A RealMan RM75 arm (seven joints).
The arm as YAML. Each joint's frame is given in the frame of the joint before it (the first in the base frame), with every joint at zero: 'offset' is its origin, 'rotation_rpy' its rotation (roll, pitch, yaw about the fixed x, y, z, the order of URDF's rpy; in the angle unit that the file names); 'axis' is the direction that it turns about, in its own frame. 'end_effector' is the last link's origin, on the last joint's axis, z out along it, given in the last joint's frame.
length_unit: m
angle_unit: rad
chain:
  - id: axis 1
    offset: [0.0, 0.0, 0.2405]
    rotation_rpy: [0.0, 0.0, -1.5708]
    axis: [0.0, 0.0, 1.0]
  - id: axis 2
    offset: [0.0, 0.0, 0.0]
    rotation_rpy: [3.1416, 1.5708, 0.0]
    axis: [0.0, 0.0, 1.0]
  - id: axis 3
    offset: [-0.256, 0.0, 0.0]
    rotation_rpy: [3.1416, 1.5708, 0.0]
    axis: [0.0, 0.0, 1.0]
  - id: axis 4
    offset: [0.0, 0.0, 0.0]
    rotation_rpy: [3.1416, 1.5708, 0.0]
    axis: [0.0, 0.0, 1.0]
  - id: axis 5
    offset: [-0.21, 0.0, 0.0]
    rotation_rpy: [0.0, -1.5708, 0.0]
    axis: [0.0, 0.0, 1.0]
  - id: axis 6
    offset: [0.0, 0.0, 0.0]
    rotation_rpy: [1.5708, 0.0, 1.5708]
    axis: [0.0, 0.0, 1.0]
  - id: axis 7
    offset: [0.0, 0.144, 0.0]
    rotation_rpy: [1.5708, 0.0, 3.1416]
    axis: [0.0, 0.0, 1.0]
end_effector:
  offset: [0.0, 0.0, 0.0]
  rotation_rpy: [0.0, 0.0, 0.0]
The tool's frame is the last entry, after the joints.
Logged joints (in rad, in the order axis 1, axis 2, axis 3, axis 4, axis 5, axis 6, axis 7), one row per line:
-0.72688 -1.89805 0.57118 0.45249 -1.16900 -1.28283 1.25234
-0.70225 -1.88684 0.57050 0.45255 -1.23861 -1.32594 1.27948
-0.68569 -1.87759 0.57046 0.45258 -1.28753 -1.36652 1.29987
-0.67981 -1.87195 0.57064 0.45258 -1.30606 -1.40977 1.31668
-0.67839 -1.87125 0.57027 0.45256 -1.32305 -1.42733 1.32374
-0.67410 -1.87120 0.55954 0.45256 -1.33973 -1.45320 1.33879
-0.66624 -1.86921 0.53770 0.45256 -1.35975 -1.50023 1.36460
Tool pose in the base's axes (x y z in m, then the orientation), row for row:
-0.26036 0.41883 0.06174 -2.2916 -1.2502 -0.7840
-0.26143 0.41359 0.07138 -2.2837 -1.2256 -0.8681
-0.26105 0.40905 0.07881 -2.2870 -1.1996 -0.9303
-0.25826 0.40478 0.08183 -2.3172 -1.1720 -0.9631
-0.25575 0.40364 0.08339 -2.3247 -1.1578 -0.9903
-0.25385 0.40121 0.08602 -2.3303 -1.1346 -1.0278
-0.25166 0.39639 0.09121 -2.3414 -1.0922 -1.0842
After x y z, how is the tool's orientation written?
As a rotation vector, in radians.
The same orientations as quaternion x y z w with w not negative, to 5 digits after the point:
-0.82264 -0.44880 -0.28144 0.20648
-0.81816 -0.43908 -0.31101 0.20273
-0.81683 -0.42845 -0.33227 0.19701
-0.82223 -0.41587 -0.34174 0.18494
-0.82271 -0.40975 -0.35047 0.18008
-0.82276 -0.40059 -0.36289 0.17578
-0.82363 -0.38420 -0.38139 0.16904

